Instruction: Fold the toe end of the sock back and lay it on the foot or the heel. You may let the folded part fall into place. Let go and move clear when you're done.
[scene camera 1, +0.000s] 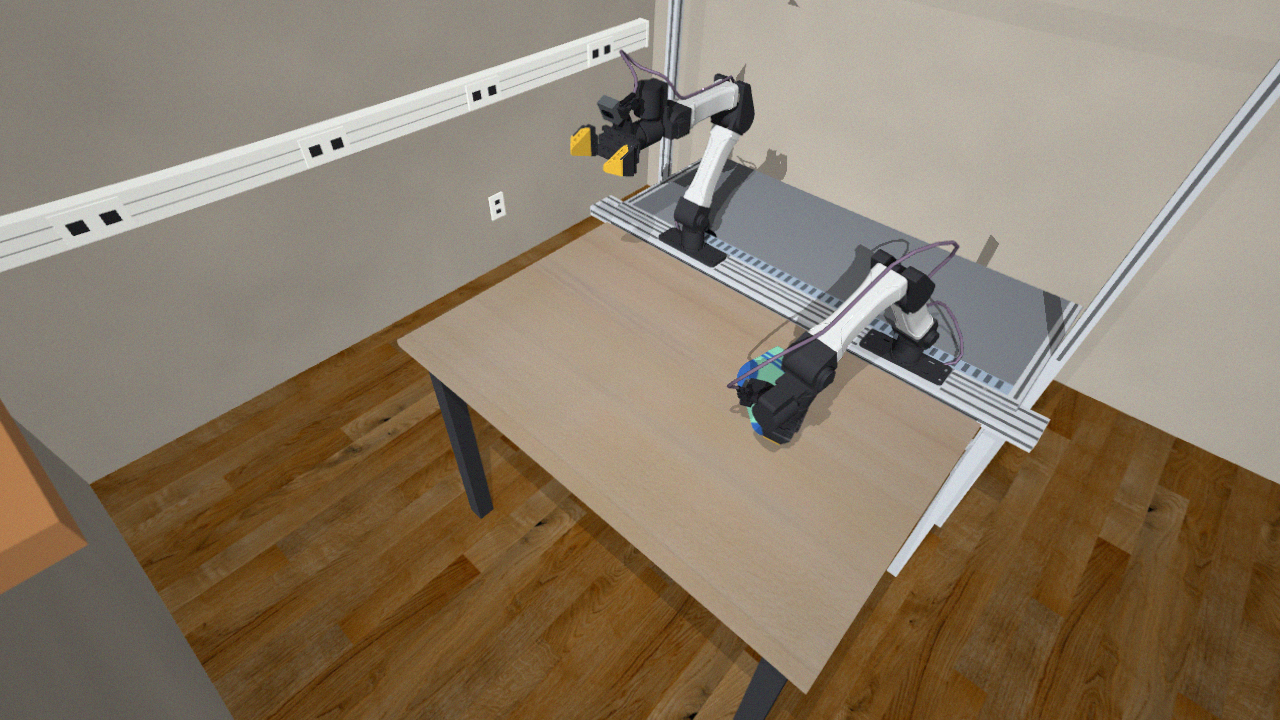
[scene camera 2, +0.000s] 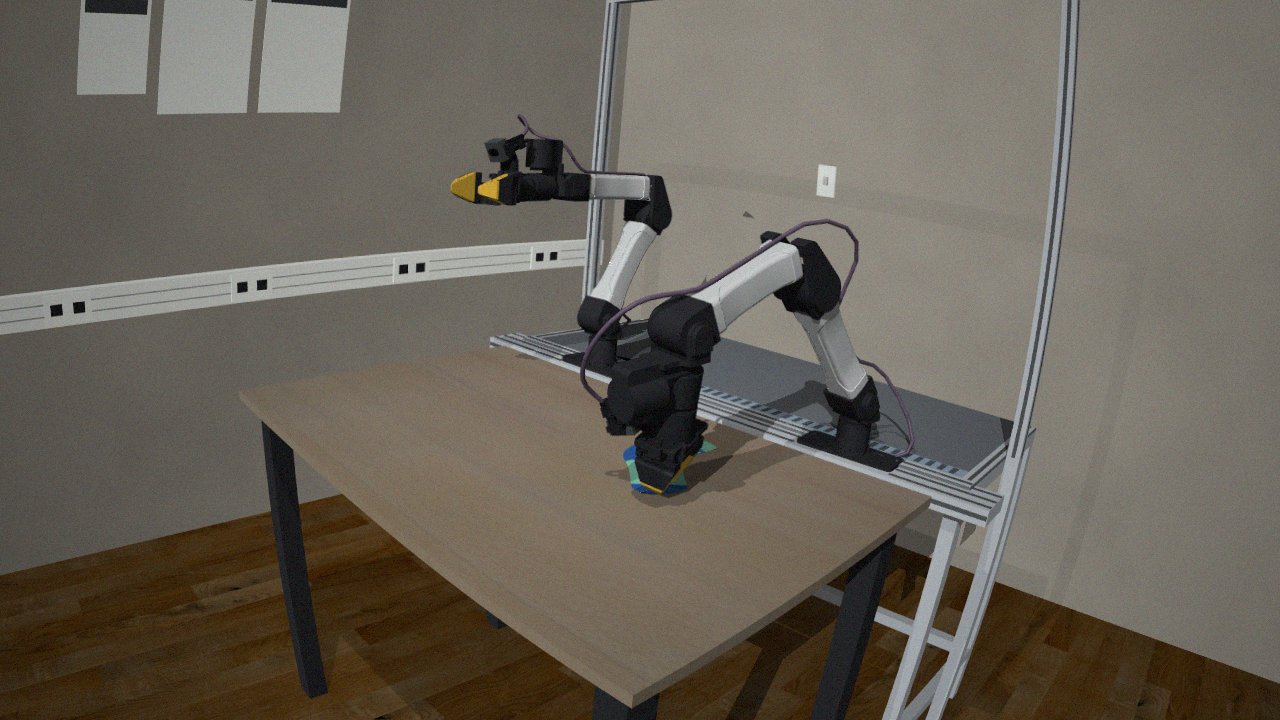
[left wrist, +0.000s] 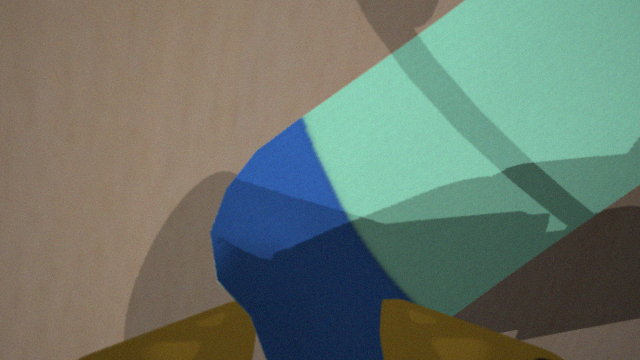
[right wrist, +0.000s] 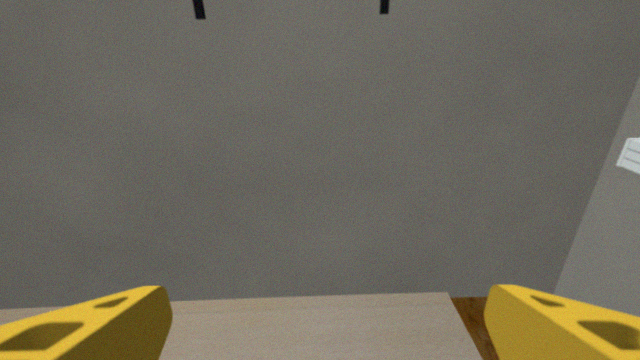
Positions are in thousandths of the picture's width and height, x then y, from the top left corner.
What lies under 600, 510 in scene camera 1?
A mint-green sock.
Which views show the right gripper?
Scene camera 1, scene camera 2 and the right wrist view only.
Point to the left gripper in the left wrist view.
496, 876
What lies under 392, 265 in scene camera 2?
The right gripper.
